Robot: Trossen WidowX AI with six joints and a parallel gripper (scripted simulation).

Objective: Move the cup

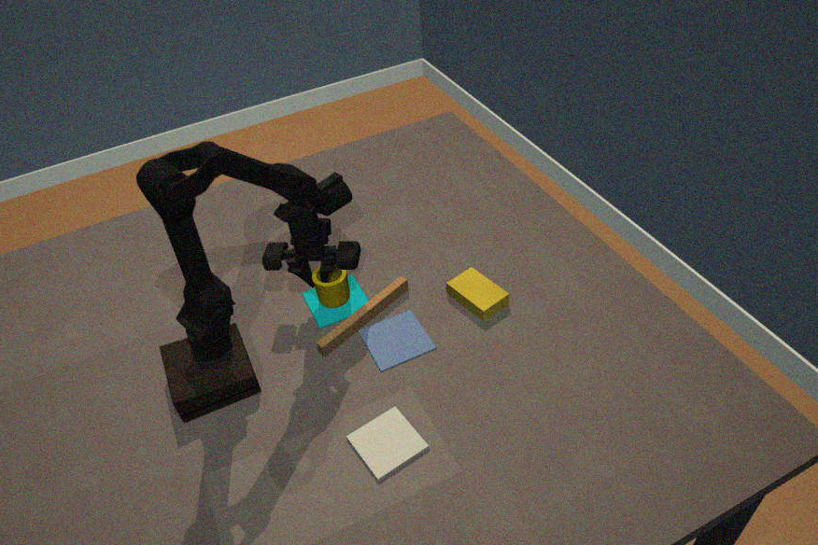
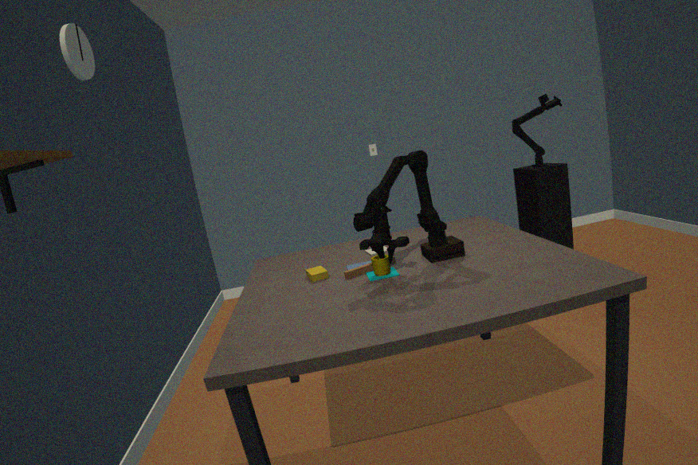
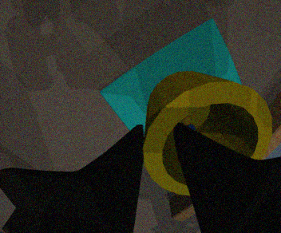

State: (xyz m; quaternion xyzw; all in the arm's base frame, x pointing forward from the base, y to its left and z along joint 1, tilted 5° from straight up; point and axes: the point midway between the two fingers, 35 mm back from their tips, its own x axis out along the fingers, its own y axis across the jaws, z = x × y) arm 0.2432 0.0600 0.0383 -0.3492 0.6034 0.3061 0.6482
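Right now my gripper tip is 20 mm short of the yellow cup, 10 mm to the left of it and 10 mm above it. From my gripper tip the other things lie so: light blue pad: 70 mm ahead, 180 mm to the right, 50 mm below; then yellow block: 270 mm ahead, 180 mm to the right, 30 mm below; then wooden bar: 50 mm ahead, 100 mm to the right, 40 mm below.
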